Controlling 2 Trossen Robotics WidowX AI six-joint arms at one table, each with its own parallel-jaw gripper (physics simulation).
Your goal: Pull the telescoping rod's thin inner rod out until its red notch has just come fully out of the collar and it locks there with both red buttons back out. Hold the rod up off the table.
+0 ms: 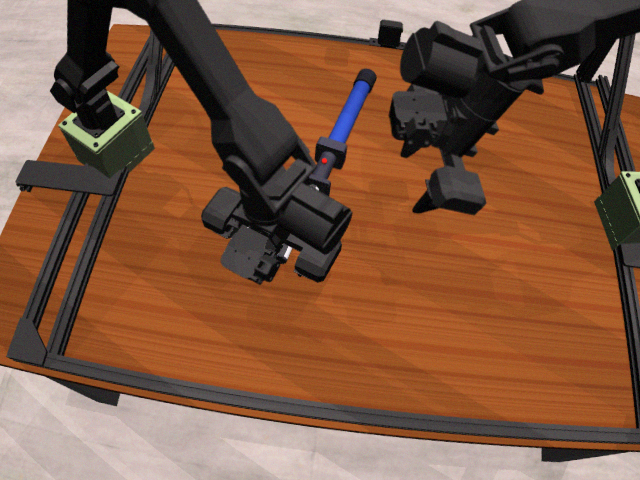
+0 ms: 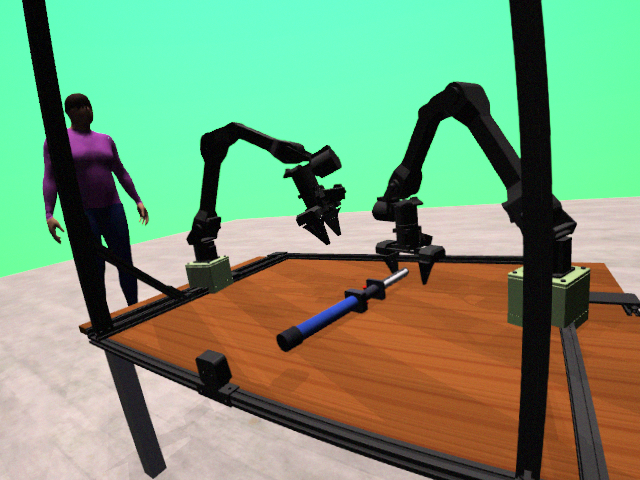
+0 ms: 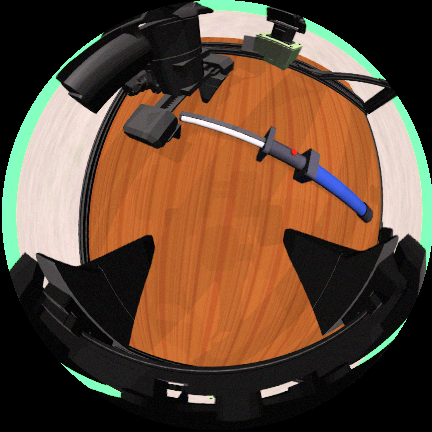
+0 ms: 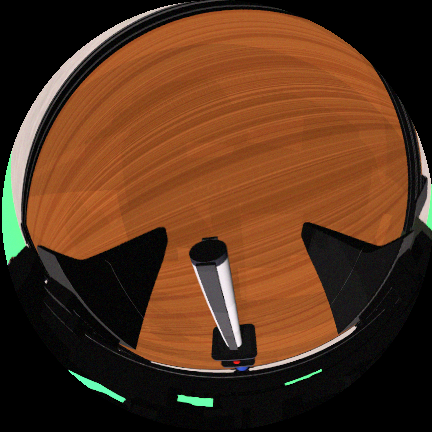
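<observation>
The rod lies on the table, its blue tube (image 1: 348, 116) (image 2: 328, 316) (image 3: 340, 190) ending in a black cap. One red button (image 1: 324, 160) (image 3: 294, 152) shows out on the dark collar (image 1: 321, 169) (image 2: 373, 290) (image 3: 282, 152) between two square flanges. The silver inner rod (image 2: 397, 277) (image 3: 220, 128) (image 4: 220, 295) sticks out of the collar; no red notch shows on it. My right gripper (image 2: 409, 277) (image 3: 191, 117) (image 4: 236, 232) is open over the inner rod's dark free end, which shows between its fingers. My left gripper (image 1: 410, 181) (image 2: 333, 238) (image 3: 219, 239) is open and empty, high above the table, away from the rod.
A dark metal frame (image 1: 320, 405) (image 2: 361, 434) edges the wooden table (image 1: 413, 335). A small black block (image 1: 390, 33) (image 2: 213, 367) stands on the frame beyond the blue tube's capped end. Green arm bases (image 1: 108, 139) (image 2: 209, 273) stand at both sides. A person (image 2: 95, 165) stands behind the frame.
</observation>
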